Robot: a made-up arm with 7 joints. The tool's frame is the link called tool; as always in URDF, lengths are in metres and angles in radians.
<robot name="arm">
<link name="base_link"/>
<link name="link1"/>
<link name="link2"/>
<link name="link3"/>
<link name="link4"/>
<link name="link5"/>
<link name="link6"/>
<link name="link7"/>
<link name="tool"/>
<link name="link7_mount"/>
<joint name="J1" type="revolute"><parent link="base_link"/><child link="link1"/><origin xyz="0 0 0.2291" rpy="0 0 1.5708"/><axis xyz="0 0 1"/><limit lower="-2.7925" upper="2.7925"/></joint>
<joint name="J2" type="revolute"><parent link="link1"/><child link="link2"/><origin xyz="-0.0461 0 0.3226" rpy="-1.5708 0 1.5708"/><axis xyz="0 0 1"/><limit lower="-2.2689" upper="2.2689"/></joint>
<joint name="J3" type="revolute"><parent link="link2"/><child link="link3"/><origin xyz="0 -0.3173 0.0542" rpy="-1.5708 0 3.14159"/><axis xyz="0 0 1"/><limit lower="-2.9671" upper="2.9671"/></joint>
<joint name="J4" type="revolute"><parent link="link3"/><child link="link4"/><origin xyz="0.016 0.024 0.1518" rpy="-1.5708 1.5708 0"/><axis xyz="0 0 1"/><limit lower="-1.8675" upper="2.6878"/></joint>
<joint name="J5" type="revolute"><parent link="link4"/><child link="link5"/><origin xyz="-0.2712 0.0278 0.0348" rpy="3.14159 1.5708 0"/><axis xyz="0 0 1"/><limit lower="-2.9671" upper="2.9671"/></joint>
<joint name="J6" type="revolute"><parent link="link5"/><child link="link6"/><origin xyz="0.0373 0 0.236" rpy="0 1.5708 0"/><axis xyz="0 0 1"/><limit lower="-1.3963" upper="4.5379"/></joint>
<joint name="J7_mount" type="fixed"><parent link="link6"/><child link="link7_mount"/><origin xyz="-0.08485 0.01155 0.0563"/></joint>
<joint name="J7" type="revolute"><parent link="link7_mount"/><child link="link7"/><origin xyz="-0.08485 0.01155 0.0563" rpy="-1.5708 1.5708 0"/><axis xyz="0 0 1"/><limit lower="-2.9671" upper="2.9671"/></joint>
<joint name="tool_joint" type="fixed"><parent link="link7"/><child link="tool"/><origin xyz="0 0 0" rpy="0 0 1.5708"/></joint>
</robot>
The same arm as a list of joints. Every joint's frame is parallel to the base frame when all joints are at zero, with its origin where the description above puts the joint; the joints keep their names.
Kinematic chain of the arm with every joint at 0, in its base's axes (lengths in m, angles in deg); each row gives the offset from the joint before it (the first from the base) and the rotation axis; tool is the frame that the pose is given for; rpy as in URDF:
J1: xyz 0 0 0.2291 axis +z
J2: xyz 0 -0.0461 0.3226 axis -y
J3: xyz 0 -0.0542 0.3173 axis +z
J4: xyz 0.016 0.024 0.1518 axis +y
J5: xyz -0.0278 0.0348 0.2712 axis +z
J6: xyz 0 -0.0373 0.236 axis -y
J7: xyz 0.0231 -0.1126 0.1697 axis +x
tool: xyz 0 0 0 rpy -180 -90 0
Joint limits (deg, base to tool): -160..160 -130..130 -170..170 -107..154 -170..170 -80..260 -170..170

